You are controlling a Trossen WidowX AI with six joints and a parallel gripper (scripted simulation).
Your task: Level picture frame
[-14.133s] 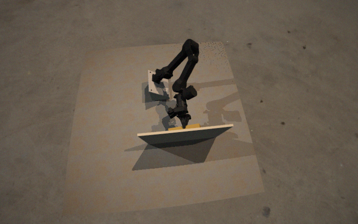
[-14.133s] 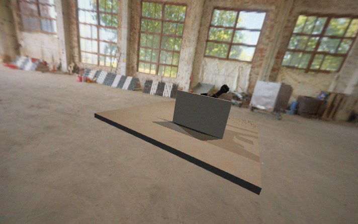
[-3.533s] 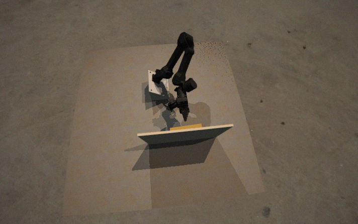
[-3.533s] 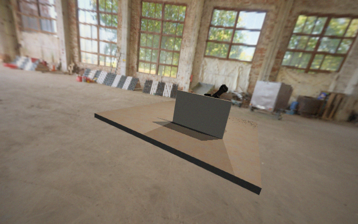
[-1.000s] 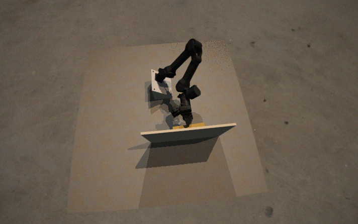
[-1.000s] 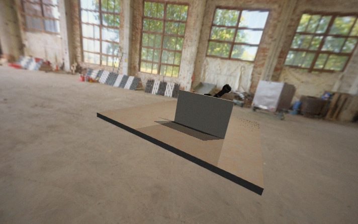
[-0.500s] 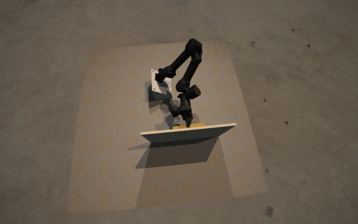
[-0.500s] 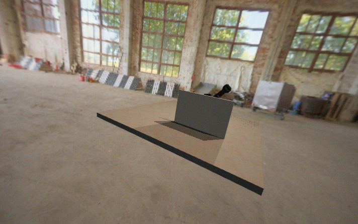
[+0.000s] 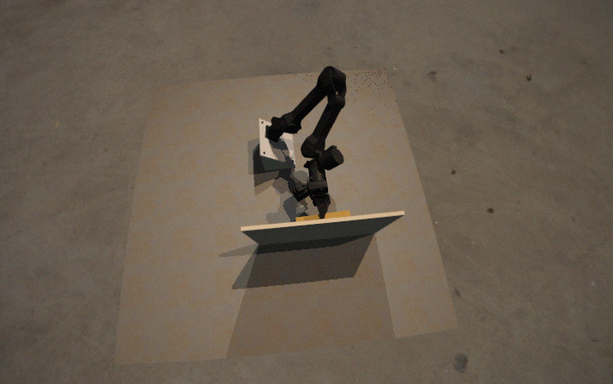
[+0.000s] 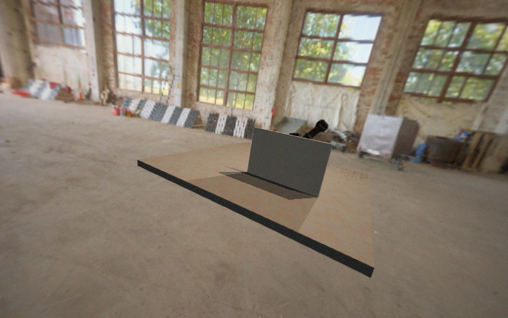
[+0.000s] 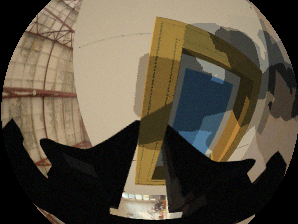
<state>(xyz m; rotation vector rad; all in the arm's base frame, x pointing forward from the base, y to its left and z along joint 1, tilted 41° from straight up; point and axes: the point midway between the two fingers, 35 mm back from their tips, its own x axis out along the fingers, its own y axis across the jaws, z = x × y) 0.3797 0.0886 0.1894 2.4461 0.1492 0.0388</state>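
Right now the picture frame is 50 mm below my gripper tip, 10 mm to the left of it and 10 mm ahead of it. The rest, counted from my gripper tip: wall panel (60 mm below, 20 mm ahead).
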